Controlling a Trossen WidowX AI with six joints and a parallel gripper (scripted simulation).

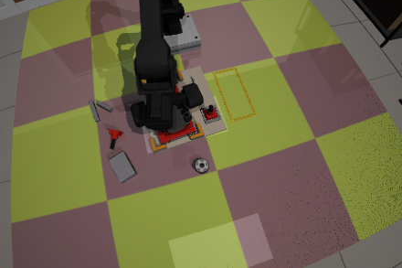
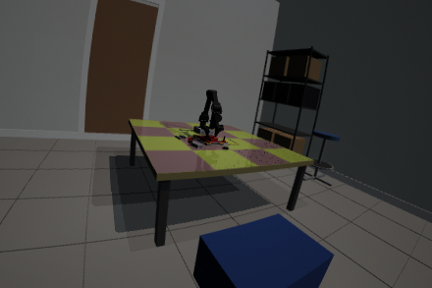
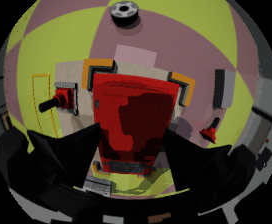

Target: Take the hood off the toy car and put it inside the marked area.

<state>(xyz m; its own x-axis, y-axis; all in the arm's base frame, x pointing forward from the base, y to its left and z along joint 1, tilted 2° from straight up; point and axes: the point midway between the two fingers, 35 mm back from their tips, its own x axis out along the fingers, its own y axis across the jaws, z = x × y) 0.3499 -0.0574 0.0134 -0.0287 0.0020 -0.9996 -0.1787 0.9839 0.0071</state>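
The hood is right at my gripper tip.
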